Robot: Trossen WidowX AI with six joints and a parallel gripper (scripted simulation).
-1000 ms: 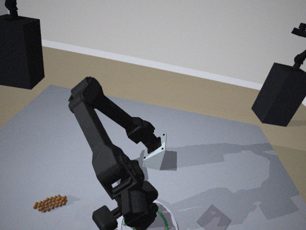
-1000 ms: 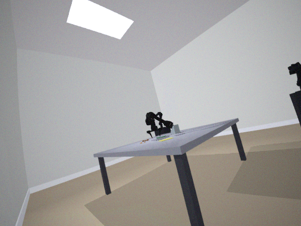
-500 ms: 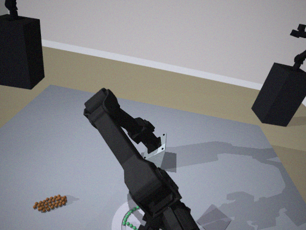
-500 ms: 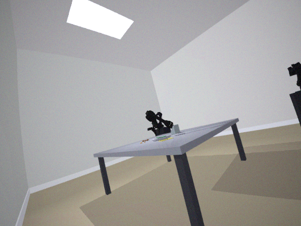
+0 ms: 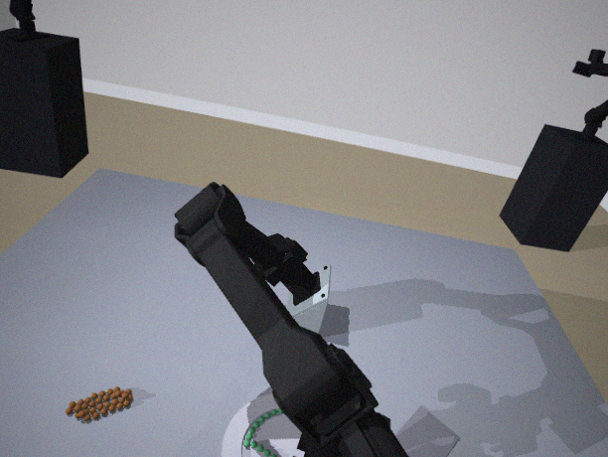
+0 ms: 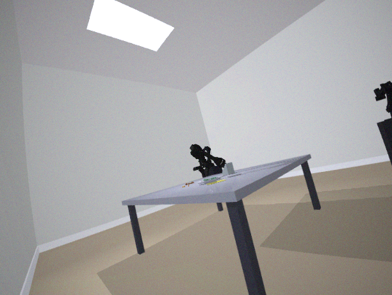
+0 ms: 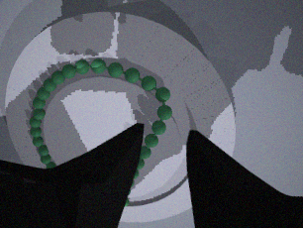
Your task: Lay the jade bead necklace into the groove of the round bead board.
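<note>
Right now the round bead board is 50 mm behind my gripper tip, 30 mm to the right of it and 30 mm below it. From my gripper tip the other things lie so: yellow strip (140 mm ahead, 200 mm to the left, 40 mm below); flat grey square (100 mm behind, 210 mm to the left, 40 mm below).
</note>
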